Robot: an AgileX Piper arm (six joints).
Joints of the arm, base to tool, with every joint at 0 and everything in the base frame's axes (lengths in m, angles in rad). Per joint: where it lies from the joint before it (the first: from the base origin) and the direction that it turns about. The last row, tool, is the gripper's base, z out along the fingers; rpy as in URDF.
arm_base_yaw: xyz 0 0 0.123 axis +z
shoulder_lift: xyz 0 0 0 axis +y
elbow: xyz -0.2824 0 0.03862 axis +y
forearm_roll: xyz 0.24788 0 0.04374 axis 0.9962 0 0.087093
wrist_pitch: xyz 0 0 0 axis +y
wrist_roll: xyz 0.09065 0 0.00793 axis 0.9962 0 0.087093
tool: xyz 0 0 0 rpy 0 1.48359 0
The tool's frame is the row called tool.
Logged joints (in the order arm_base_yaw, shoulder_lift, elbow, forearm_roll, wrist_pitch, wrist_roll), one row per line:
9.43, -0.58, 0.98, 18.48, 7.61, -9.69
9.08, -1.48, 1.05, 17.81, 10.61, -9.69
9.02, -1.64, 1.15, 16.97, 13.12, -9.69
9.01, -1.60, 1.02, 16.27, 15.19, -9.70
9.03, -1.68, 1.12, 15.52, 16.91, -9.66
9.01, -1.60, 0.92, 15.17, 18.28, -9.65
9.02, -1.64, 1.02, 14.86, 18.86, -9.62
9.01, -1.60, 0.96, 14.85, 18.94, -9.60
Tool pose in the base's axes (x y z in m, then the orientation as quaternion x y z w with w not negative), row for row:
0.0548, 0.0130, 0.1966, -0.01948, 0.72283, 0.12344, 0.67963
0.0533, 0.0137, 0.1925, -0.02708, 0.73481, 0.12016, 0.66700
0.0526, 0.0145, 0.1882, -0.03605, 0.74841, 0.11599, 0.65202
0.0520, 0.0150, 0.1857, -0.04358, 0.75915, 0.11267, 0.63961
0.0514, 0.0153, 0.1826, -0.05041, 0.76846, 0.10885, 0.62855
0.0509, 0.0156, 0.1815, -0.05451, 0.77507, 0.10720, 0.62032
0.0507, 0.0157, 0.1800, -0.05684, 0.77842, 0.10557, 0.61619
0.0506, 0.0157, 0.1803, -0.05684, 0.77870, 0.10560, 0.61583
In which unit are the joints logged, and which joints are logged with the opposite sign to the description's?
The joints are logged in degrees. Opposite sign: none.
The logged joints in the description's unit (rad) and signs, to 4 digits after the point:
0.1646, -0.0101, 0.0171, 0.3225, 0.1328, -0.1691
0.1585, -0.0258, 0.0183, 0.3108, 0.1852, -0.1691
0.1574, -0.0286, 0.0201, 0.2962, 0.2290, -0.1691
0.1573, -0.0279, 0.0178, 0.2840, 0.2651, -0.1693
0.1576, -0.0293, 0.0195, 0.2709, 0.2951, -0.1686
0.1573, -0.0279, 0.0161, 0.2648, 0.3190, -0.1684
0.1574, -0.0286, 0.0178, 0.2594, 0.3292, -0.1679
0.1573, -0.0279, 0.0168, 0.2592, 0.3306, -0.1676

